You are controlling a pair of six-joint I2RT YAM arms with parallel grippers.
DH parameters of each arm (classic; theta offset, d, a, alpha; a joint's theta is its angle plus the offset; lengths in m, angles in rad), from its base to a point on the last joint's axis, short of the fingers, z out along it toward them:
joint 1: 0 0.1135 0.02 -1.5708
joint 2: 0 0 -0.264 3.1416
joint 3: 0.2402 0 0.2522 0
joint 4: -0.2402 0 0.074 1.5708
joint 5: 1.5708 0 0 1.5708
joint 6: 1.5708 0.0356 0 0
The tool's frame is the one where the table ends.
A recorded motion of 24 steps. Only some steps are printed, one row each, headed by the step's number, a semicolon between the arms.
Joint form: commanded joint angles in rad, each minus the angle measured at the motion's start. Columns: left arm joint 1, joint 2, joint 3, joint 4, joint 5, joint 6; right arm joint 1, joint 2, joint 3, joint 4, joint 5, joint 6.
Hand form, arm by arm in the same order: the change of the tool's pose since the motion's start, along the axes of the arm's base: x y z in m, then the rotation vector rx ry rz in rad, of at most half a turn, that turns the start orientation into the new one. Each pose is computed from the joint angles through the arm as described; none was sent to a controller.
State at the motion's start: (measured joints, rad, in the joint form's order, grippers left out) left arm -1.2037 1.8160 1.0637 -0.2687 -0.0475 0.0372; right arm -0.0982 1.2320 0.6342 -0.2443 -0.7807 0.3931
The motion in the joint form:
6: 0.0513 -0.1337 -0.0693 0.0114 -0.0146 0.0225; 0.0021 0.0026 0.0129 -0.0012 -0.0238 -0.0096
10: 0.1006 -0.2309 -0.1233 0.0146 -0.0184 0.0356; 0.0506 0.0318 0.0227 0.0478 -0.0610 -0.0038
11: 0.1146 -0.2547 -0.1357 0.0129 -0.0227 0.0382; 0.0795 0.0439 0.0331 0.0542 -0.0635 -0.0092
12: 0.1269 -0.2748 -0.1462 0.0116 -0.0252 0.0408; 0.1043 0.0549 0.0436 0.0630 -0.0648 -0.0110
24: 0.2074 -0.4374 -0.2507 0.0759 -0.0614 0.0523; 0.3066 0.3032 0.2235 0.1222 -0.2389 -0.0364
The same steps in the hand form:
6: 0.0093 0.0259 0.0253 -0.0595 -0.0513 0.0407; 0.0019 0.0009 0.0037 0.0116 -0.0171 0.0230
10: 0.0169 0.0485 0.0399 -0.0955 -0.0812 0.0819; 0.0085 0.0130 0.0043 0.0398 -0.0445 0.0940
11: 0.0190 0.0546 0.0432 -0.1015 -0.0904 0.0964; 0.0112 0.0201 0.0052 0.0392 -0.0525 0.1274
12: 0.0208 0.0597 0.0460 -0.1068 -0.0977 0.1082; 0.0139 0.0262 0.0065 0.0393 -0.0616 0.1542
24: 0.0285 0.0969 0.0642 -0.1940 -0.1895 0.2043; 0.0549 0.0906 0.0040 0.1644 -0.0625 0.4853

